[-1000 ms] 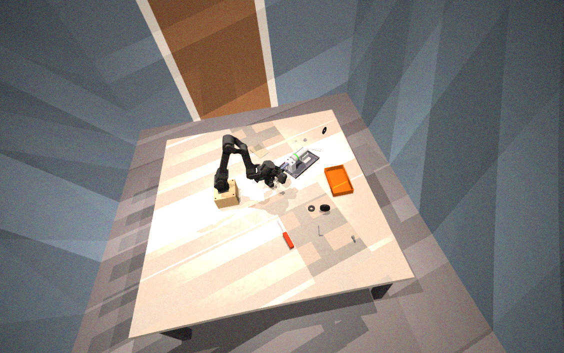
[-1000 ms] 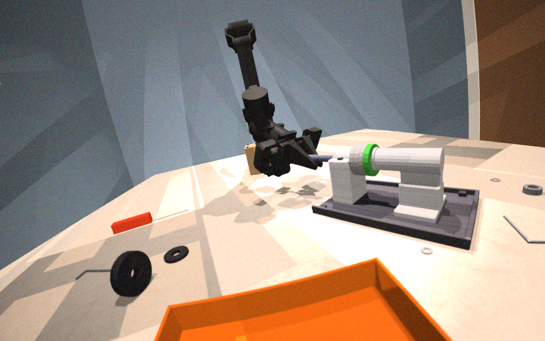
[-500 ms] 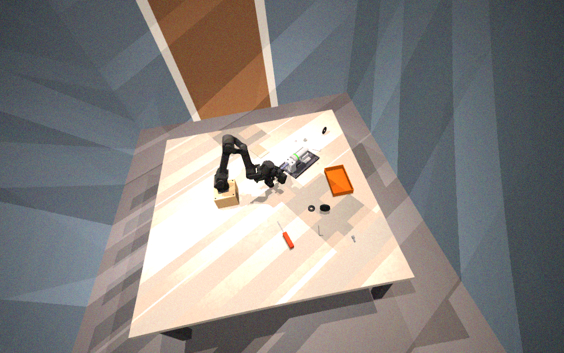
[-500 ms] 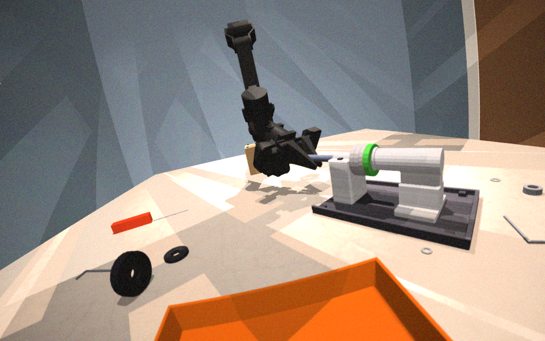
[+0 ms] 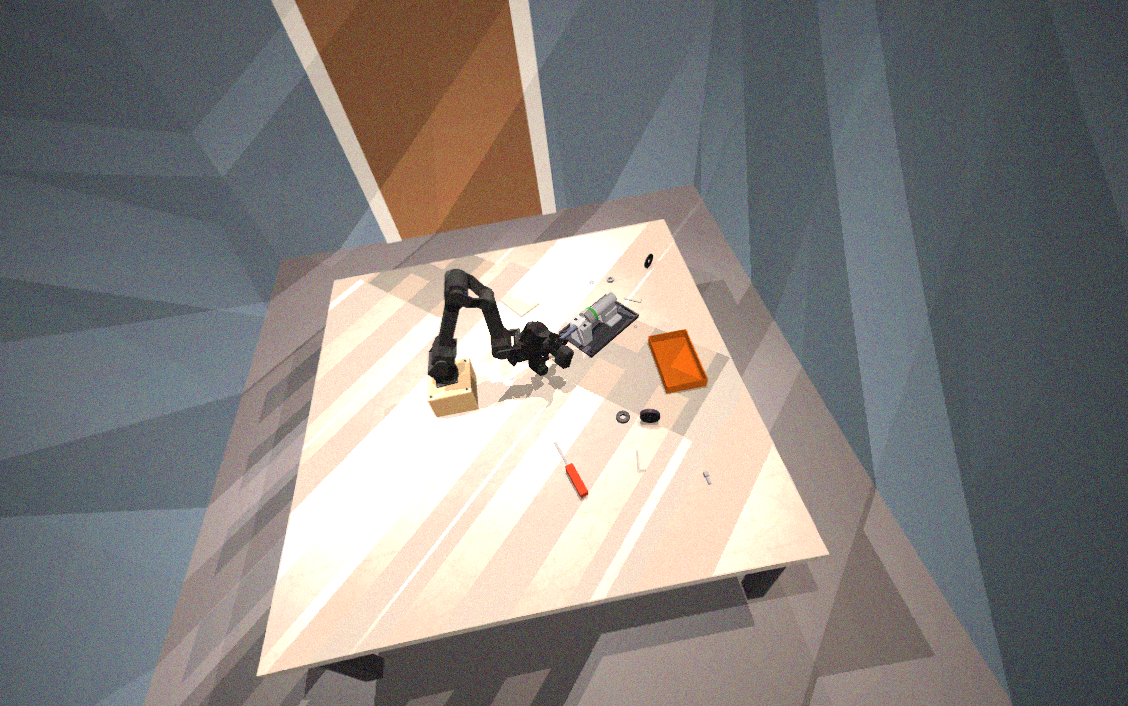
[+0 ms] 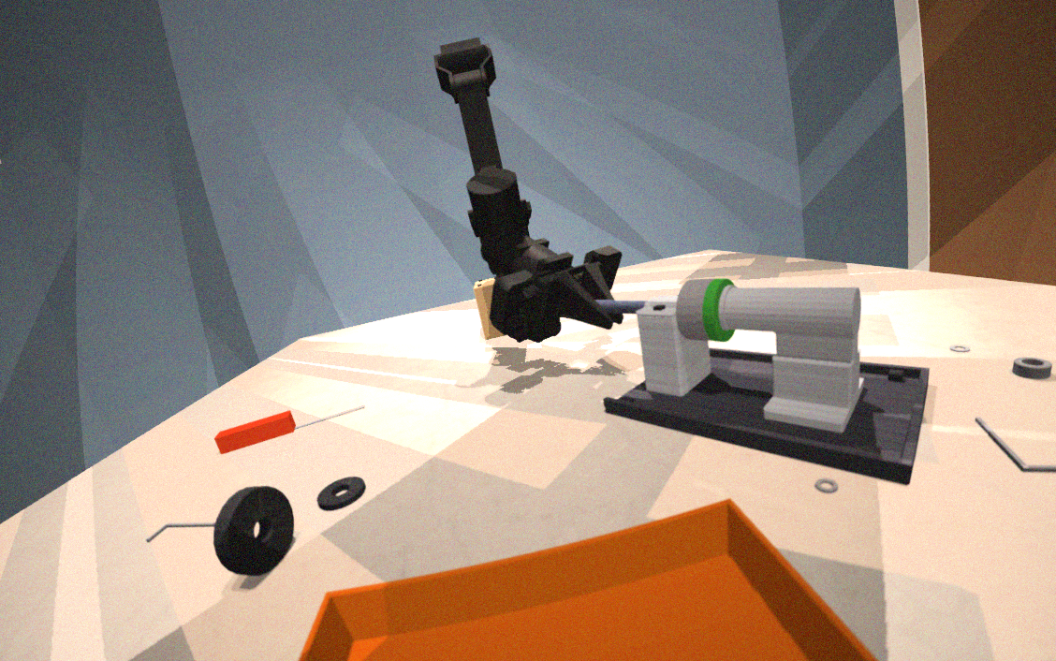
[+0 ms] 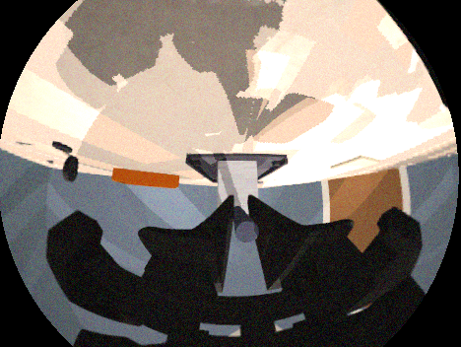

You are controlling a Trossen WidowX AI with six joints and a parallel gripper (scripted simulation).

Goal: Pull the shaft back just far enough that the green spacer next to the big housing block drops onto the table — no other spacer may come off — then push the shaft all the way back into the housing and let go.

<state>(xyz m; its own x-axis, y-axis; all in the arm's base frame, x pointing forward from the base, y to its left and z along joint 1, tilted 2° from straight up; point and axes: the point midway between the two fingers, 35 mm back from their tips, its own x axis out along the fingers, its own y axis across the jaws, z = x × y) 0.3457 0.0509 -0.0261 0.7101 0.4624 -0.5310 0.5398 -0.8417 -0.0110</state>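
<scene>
Now: the shaft 5 cm ahead of my gripper tip, 3 cm to the left of it and 2 cm above it. Round my gripper tip: orange tray (31 cm ahead, 14 cm to the right, 5 cm below); grey spacer (8 cm ahead, 5 cm to the left, 2 cm above); green spacer (10 cm ahead, 6 cm to the left, 2 cm above).
</scene>
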